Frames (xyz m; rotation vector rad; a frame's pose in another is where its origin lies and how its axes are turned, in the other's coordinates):
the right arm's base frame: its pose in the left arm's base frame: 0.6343 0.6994 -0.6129 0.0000 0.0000 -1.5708
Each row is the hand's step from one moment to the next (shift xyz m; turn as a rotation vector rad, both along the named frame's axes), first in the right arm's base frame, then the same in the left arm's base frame.
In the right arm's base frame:
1: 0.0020 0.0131 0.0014 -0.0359 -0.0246 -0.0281
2: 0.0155 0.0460 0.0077 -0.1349 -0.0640 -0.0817
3: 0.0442 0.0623 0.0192 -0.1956 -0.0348 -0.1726
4: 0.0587 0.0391 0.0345 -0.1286 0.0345 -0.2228
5: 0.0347 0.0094 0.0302 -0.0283 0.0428 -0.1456
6: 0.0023 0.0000 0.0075 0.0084 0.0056 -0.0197
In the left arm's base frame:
1: 0.0131 -0.0020 0.0014 -0.0246 0.0359 -0.0281
2: 0.0460 -0.0155 0.0077 -0.0640 0.1349 -0.0817
3: 0.0623 -0.0442 0.0192 -0.0348 0.1956 -0.1726
4: 0.0391 -0.0587 0.0345 0.0345 0.1286 -0.2228
5: 0.0094 -0.0347 0.0302 0.0428 0.0283 -0.1456
6: 0.0000 -0.0023 0.0075 0.0056 -0.0084 -0.0197

